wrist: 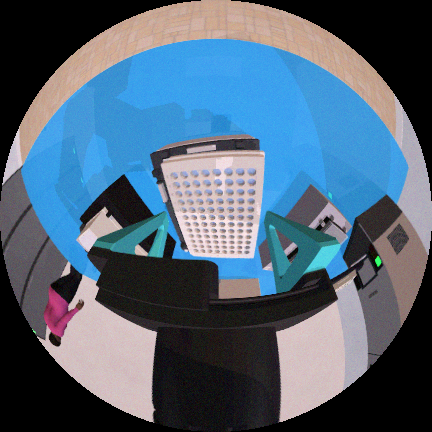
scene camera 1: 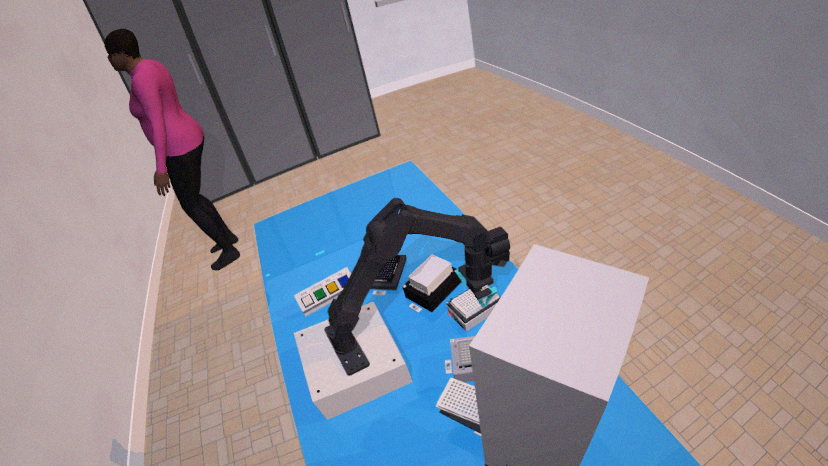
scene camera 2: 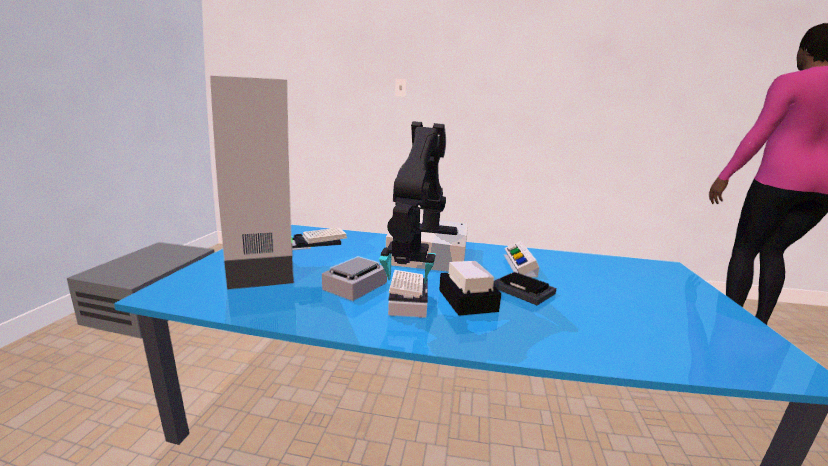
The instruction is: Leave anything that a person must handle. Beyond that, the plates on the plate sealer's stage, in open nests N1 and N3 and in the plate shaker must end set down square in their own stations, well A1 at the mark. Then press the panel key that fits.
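My gripper (scene camera 1: pixel 472 289) (scene camera 2: pixel 407 276) (wrist: pixel 215 216) is open, its teal fingers apart around a white 96-well plate (scene camera 1: pixel 465 302) (scene camera 2: pixel 407 282) (wrist: pixel 215 210) on a light device with a black frame; the plate looks slightly askew there. A deep white plate (scene camera 1: pixel 431 272) (scene camera 2: pixel 471 274) sits turned on a black block (scene camera 2: pixel 469 299). A grey device (scene camera 2: pixel 353 283) carries a low grey plate (scene camera 2: pixel 354 267). Another white plate (scene camera 1: pixel 457 398) (scene camera 2: pixel 324 234) looks tilted on a black base. A dark plate (scene camera 1: pixel 389 268) (scene camera 2: pixel 524 284) lies in a black station. The key panel (scene camera 1: pixel 325 291) (scene camera 2: pixel 521 258) has white, green, yellow and blue keys. Station labels are unreadable.
A tall tower (scene camera 1: pixel 559 324) (scene camera 2: pixel 254 173) stands on the blue table (scene camera 1: pixel 347 208) (scene camera 2: pixel 608 324) and hides part of the grey device and tilted plate in scene camera 1. A person in pink (scene camera 1: pixel 165 109) (scene camera 2: pixel 788 144) (wrist: pixel 56 310) stands beyond the table by the cabinets.
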